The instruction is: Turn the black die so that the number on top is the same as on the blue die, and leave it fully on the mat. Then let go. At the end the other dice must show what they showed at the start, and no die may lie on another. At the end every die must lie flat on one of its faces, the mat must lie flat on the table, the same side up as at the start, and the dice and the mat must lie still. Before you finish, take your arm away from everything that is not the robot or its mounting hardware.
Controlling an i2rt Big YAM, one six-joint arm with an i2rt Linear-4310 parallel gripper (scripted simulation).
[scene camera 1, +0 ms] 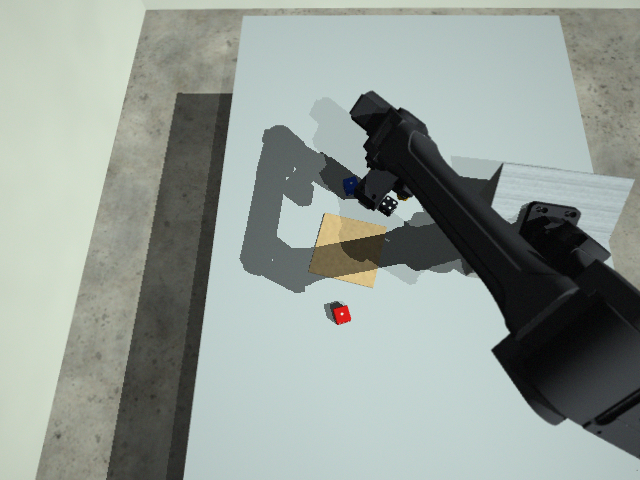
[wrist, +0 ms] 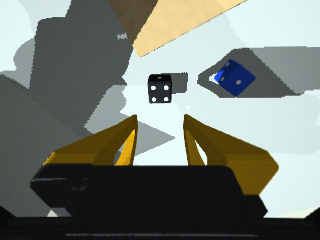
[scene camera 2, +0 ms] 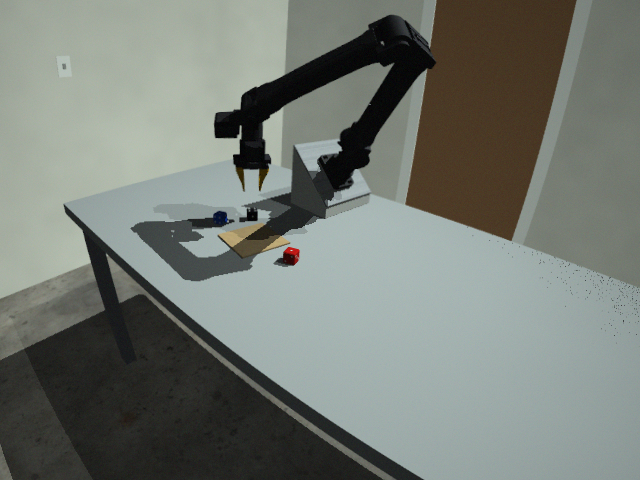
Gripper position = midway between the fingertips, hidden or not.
Note:
In view: my gripper [wrist: 160, 120], a tan mat [scene camera 1: 347, 249] and a blue die [wrist: 233, 77].
The tan mat shows as well in scene camera 2 [scene camera 2: 248, 241].

